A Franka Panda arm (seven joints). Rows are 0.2 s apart.
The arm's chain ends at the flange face. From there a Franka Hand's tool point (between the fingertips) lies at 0.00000 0.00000 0.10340 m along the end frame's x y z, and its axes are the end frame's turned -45 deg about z.
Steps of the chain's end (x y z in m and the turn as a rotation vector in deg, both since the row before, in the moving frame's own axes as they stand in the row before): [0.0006 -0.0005 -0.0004 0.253 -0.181 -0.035]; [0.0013 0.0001 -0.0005 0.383 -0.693 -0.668]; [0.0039 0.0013 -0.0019 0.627 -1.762 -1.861]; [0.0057 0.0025 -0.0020 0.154 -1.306 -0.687]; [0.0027 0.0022 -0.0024 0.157 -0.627 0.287]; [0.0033 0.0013 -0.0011 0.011 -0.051 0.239]
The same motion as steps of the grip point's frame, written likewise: [0.0009 -0.0005 -0.0004 0.307 0.051 -0.035]; [0.0004 -0.0004 -0.0005 0.761 -0.219 -0.668]; [0.0003 0.0007 -0.0020 1.689 -0.803 -1.861]; [0.0008 0.0039 -0.0020 1.032 -0.815 -0.687]; [-0.0002 0.0025 -0.0024 0.554 -0.332 0.287]; [0.0014 0.0032 -0.0011 0.044 -0.028 0.239]
